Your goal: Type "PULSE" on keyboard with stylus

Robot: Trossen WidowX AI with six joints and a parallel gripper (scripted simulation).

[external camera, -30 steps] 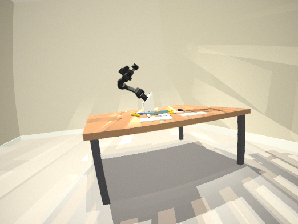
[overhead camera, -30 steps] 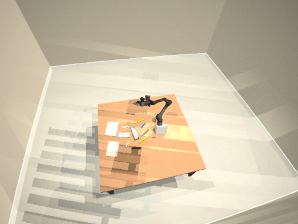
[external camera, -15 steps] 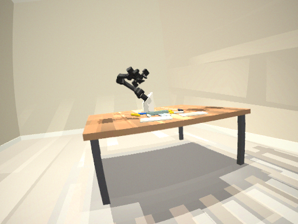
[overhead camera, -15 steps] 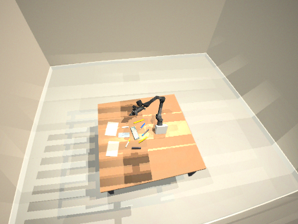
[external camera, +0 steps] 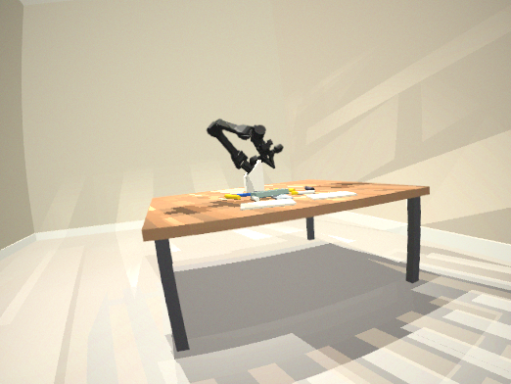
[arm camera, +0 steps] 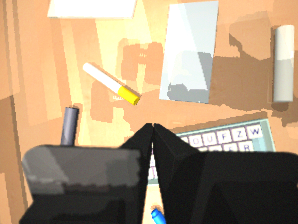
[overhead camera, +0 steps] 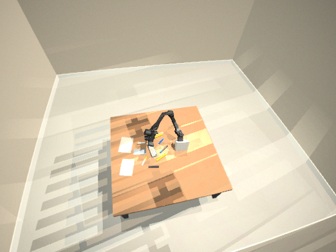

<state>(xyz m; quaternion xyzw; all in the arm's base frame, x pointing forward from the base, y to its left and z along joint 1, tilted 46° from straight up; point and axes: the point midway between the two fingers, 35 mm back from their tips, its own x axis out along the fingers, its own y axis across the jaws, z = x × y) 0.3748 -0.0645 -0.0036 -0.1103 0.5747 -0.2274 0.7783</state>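
The blue stylus is 17 cm behind my gripper tip, 8 cm to the right of it and 13 cm below it. Also, from my gripper tip: grey block (11 cm ahead, 3 cm to the right, 14 cm below).
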